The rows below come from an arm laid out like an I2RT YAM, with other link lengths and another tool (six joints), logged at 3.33 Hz.
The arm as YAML. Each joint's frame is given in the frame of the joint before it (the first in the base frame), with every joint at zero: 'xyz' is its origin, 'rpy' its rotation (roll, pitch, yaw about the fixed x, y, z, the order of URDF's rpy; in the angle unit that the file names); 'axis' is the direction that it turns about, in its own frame. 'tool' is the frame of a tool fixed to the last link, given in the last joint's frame.
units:
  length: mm
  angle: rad
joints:
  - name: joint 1
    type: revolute
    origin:
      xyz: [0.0, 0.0, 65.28]
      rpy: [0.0, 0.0, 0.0]
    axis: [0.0, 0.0, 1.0]
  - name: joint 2
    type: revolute
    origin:
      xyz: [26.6, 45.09, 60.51]
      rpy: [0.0, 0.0, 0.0]
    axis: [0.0, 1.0, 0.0]
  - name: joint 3
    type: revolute
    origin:
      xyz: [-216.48, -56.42, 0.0]
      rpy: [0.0, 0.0, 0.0]
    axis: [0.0, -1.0, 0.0]
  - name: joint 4
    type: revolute
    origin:
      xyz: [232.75, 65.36, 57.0]
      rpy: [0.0, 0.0, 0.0]
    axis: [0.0, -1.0, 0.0]
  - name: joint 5
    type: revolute
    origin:
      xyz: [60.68, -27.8, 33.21]
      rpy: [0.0, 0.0, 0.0]
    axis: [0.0, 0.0, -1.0]
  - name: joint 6
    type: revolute
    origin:
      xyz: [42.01, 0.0, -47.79]
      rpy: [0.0, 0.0, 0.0]
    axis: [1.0, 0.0, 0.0]
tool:
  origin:
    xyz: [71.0, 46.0, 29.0]
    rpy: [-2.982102, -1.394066, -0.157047]
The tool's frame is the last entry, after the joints.
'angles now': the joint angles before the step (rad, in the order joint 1, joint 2, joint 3, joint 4, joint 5, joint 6). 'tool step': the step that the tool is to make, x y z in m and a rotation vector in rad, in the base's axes. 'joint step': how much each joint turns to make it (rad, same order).
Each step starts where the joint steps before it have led.
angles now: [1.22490, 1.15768, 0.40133, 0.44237, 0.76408, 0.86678]
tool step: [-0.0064, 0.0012, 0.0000, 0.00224, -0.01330, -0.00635]
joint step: [0.03357, 0.00967, -0.00302, 0.01817, 0.04163, 0.00132]
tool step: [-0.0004, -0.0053, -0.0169, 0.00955, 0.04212, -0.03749]
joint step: [0.01670, 0.04332, -0.02150, -0.00216, 0.03664, 0.08647]
